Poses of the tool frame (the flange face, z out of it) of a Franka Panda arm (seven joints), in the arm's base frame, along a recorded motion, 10 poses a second.
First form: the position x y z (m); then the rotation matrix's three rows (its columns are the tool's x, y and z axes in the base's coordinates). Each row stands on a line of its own.
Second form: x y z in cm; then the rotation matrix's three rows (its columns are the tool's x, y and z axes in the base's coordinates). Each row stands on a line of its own. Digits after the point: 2 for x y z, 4 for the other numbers.
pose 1, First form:
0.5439, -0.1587, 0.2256
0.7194, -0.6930, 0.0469
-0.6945, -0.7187, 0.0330
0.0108, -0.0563, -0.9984
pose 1, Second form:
54.39, -15.87, 22.56
0.7194, -0.6930, 0.0469
-0.6945, -0.7187, 0.0330
0.0108, -0.0563, -0.9984

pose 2, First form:
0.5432, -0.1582, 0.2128
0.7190, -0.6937, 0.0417
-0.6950, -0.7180, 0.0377
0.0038, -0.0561, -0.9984
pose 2, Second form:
54.32, -15.82, 21.28
0.7190, -0.6937, 0.0417
-0.6950, -0.7180, 0.0377
0.0038, -0.0561, -0.9984

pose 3, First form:
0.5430, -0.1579, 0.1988
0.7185, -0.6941, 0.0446
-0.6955, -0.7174, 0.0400
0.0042, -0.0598, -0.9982
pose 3, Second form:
54.30, -15.79, 19.88
0.7185, -0.6941, 0.0446
-0.6955, -0.7174, 0.0400
0.0042, -0.0598, -0.9982

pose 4, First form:
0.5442, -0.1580, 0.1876
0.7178, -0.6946, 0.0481
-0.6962, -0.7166, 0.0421
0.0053, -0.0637, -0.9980
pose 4, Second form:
54.42, -15.80, 18.76
0.7178, -0.6946, 0.0481
-0.6962, -0.7166, 0.0421
0.0053, -0.0637, -0.9980

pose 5, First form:
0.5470, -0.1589, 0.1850
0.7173, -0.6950, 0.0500
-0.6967, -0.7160, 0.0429
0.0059, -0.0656, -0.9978
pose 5, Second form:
54.70, -15.89, 18.50
0.7173, -0.6950, 0.0500
-0.6967, -0.7160, 0.0429
0.0059, -0.0656, -0.9978

